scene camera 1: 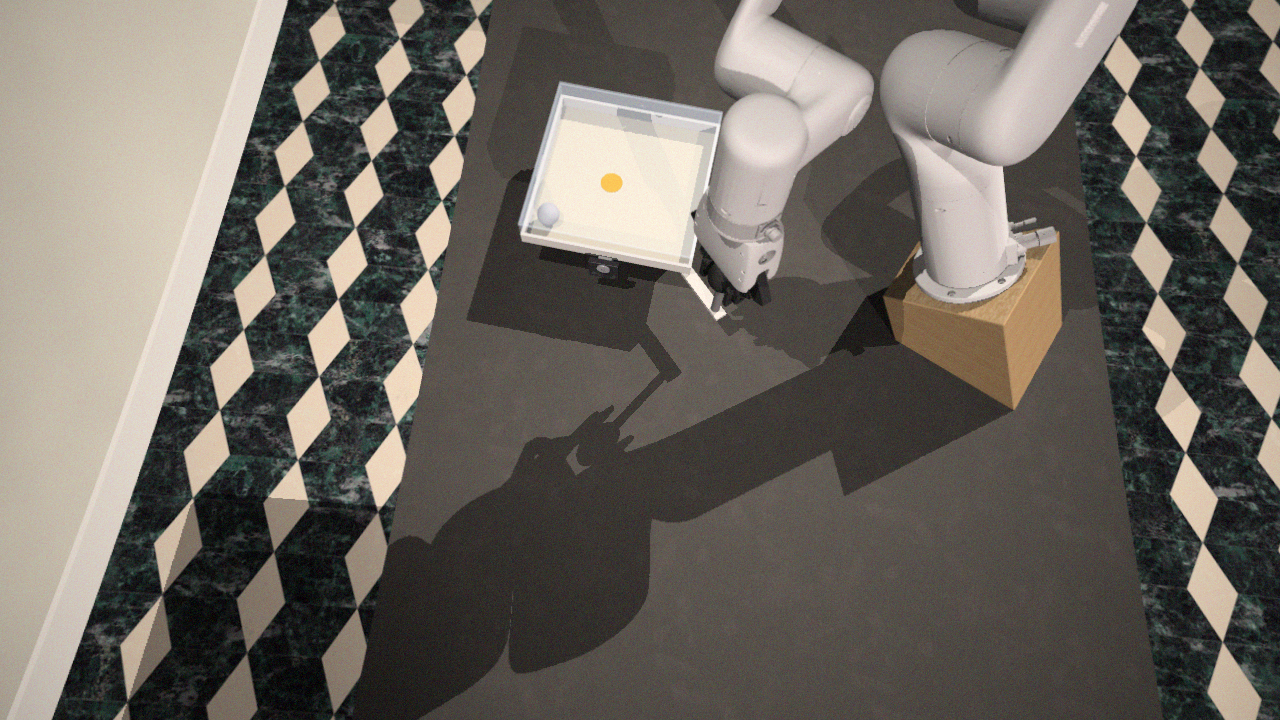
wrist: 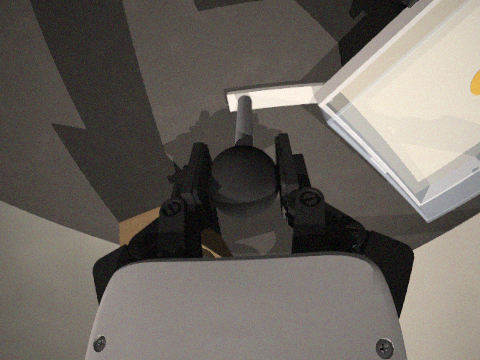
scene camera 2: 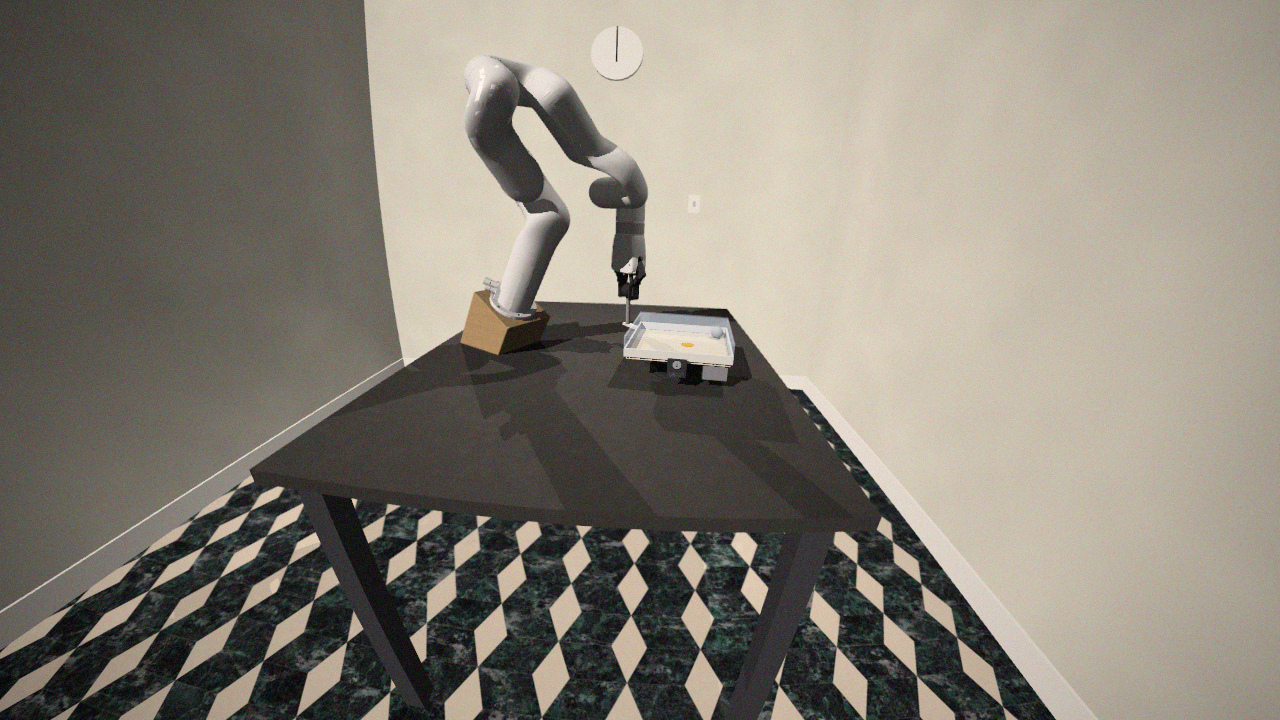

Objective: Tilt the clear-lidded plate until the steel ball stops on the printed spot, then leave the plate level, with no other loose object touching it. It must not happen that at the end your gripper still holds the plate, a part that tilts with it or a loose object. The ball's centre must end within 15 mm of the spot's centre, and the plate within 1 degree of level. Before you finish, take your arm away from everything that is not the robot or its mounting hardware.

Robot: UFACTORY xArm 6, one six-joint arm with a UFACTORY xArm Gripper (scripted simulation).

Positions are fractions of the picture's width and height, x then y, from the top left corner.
Labels:
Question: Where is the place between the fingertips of my gripper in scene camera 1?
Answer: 0.56,0.40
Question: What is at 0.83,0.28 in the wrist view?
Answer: A cream plate.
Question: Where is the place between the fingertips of my gripper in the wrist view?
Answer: At 0.51,0.43

